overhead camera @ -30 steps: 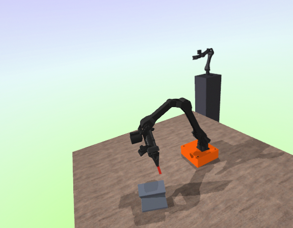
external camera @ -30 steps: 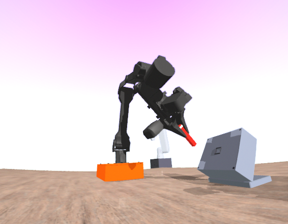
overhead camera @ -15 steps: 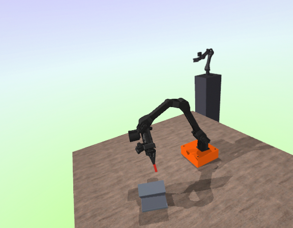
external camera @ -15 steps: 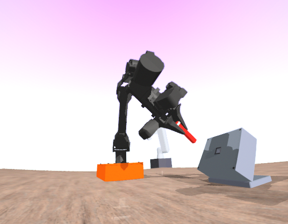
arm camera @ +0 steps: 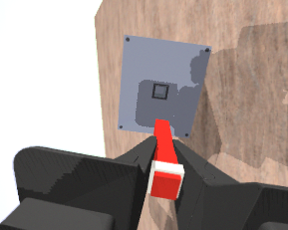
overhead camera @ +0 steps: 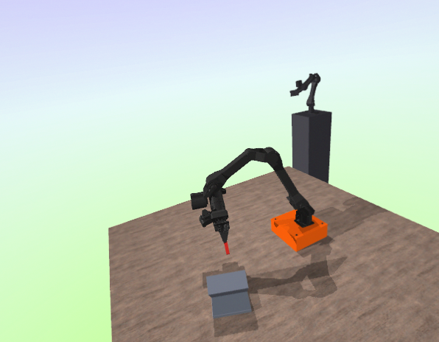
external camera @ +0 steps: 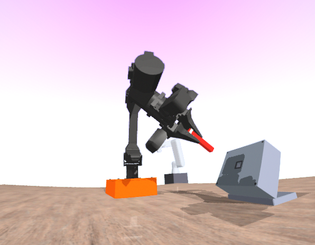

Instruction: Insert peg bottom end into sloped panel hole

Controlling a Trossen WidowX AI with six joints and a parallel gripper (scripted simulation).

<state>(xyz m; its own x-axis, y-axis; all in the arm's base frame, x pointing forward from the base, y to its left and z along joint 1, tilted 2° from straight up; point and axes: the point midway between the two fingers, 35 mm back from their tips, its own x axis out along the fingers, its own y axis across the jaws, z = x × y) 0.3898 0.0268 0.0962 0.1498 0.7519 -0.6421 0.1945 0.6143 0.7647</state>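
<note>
My gripper tip is 4 cm short of the sloped grey panel, 10 cm to the right of it and 8 cm above it. Also, from my gripper tip: red square peg 1 cm to the right, 1 cm above.
</note>
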